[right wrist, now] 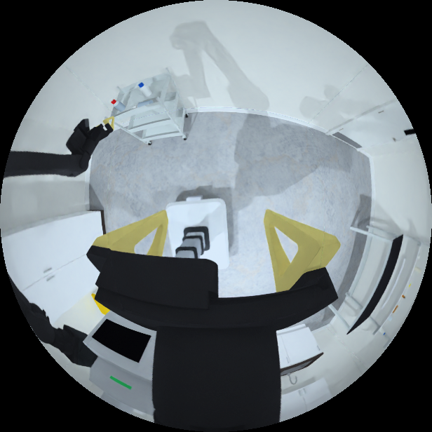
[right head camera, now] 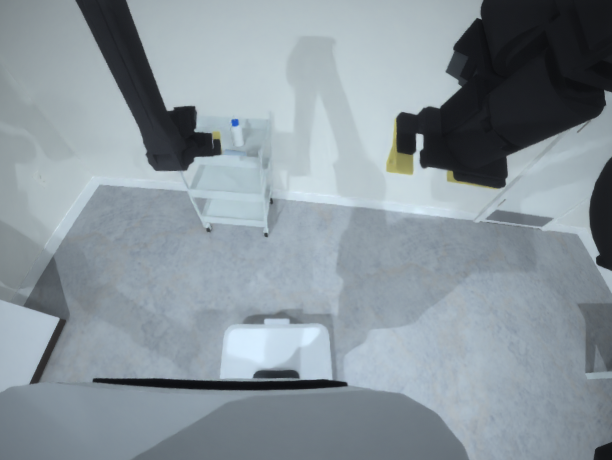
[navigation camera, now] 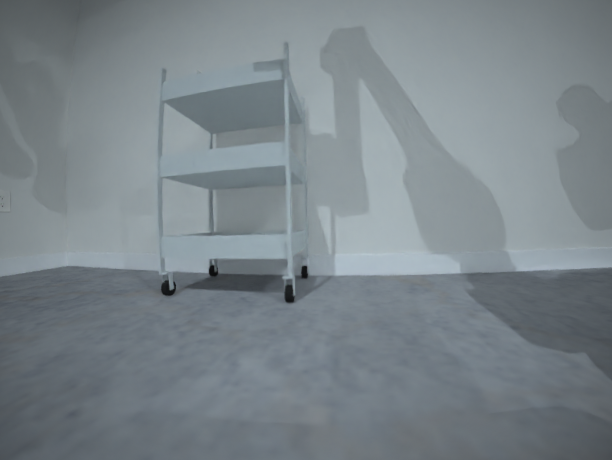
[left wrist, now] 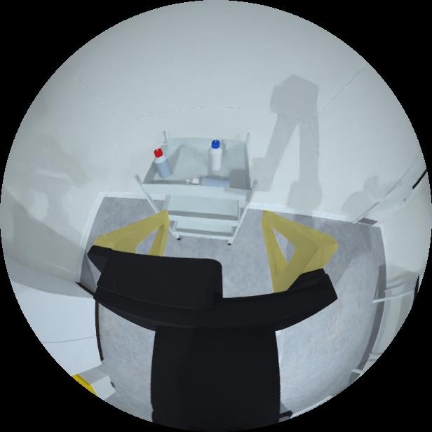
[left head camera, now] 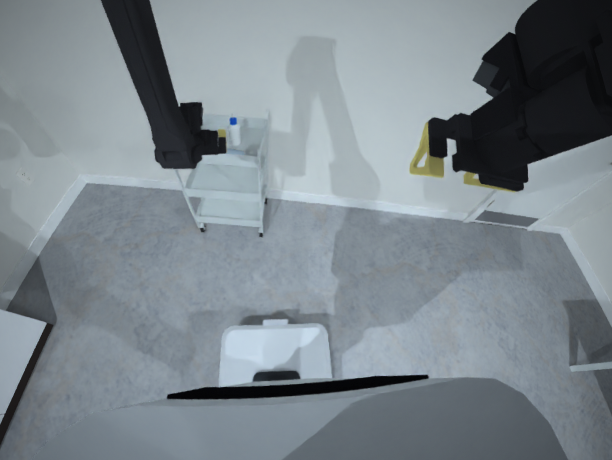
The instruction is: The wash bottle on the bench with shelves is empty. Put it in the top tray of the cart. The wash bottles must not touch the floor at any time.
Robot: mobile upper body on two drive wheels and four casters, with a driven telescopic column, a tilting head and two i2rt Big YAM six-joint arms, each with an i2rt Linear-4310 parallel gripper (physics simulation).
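Frame: origin at the left arm's base, x down, y ahead, z right, level; centimetres.
Seen in the pictures: left gripper, fingertip midpoint: (right head camera: 205,139); right gripper, fingertip midpoint: (right head camera: 418,172) (left head camera: 438,174).
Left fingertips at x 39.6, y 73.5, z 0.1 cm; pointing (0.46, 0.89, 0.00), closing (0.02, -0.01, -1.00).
A point is followed by its place in that frame.
A white wash bottle with a blue cap (left head camera: 235,136) @[x 67.9, y 113.7, z 1.1 cm] (right head camera: 238,136) @[x 67.2, y 114.0, z 1.5 cm] (left wrist: 215,158) (right wrist: 145,90) stands upright in the cart's top tray (left wrist: 195,190) (navigation camera: 220,82) @[x 72.1, y 99.5, z -7.5 cm]. A bluish bottle with a red cap (left wrist: 162,167) (right wrist: 119,106) stands at the tray's left. Another bluish bottle (left wrist: 216,182) lies on its side near the front rim, its white nozzle to the left. My left gripper (left wrist: 215,215) (right wrist: 106,121) is open and empty, in front of the cart and apart from it. My right gripper (left head camera: 450,176) @[x 13.9, y 33.3, z 44.9 cm] (right head camera: 427,175) @[x 13.9, y 33.3, z 44.9 cm] (right wrist: 215,214) is open and empty, away from the cart.
The cart (left head camera: 225,193) @[x 95.7, y 99.4, z -5.9 cm] (right head camera: 227,194) @[x 96.2, y 99.5, z -7.0 cm] stands on castors near the wall. My white wheeled base (left head camera: 275,345) @[x 114.4, y 22.1, z 22.3 cm] (right head camera: 275,345) @[x 114.3, y 21.7, z 22.0 cm] is below. A white-topped bench (left head camera: 20,345) @[x 120.7, y 19.3, z -110.3 cm] (right head camera: 25,340) @[x 115.7, y 17.9, z -110.4 cm] is at the left. In the right wrist view, a dark-edged bench (right wrist: 376,284) with shelves and small coloured items is at the right.
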